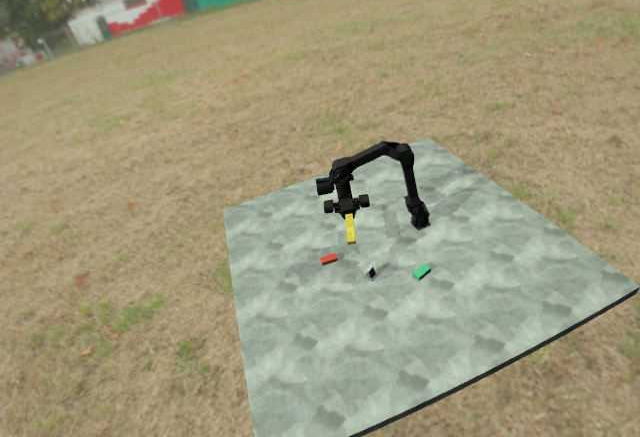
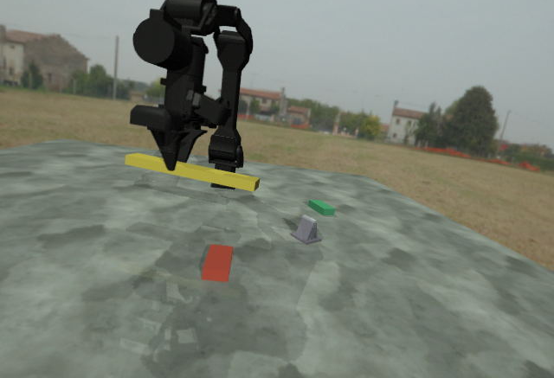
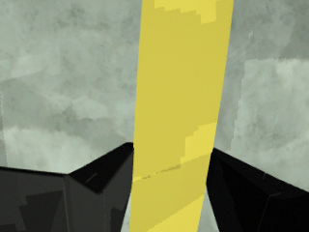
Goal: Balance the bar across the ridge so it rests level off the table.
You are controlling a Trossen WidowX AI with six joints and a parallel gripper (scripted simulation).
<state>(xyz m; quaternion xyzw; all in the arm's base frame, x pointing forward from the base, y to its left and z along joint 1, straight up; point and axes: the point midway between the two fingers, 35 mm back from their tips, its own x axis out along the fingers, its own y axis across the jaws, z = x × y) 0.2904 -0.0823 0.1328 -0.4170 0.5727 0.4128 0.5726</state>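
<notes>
The bar lies 1 cm ahead of my gripper tip and 3 cm to the left of it. From my gripper tip the other things lie so: green block 15 cm behind, 33 cm to the left, 9 cm below; then red block 14 cm ahead, 9 cm to the left, 9 cm below.
</notes>
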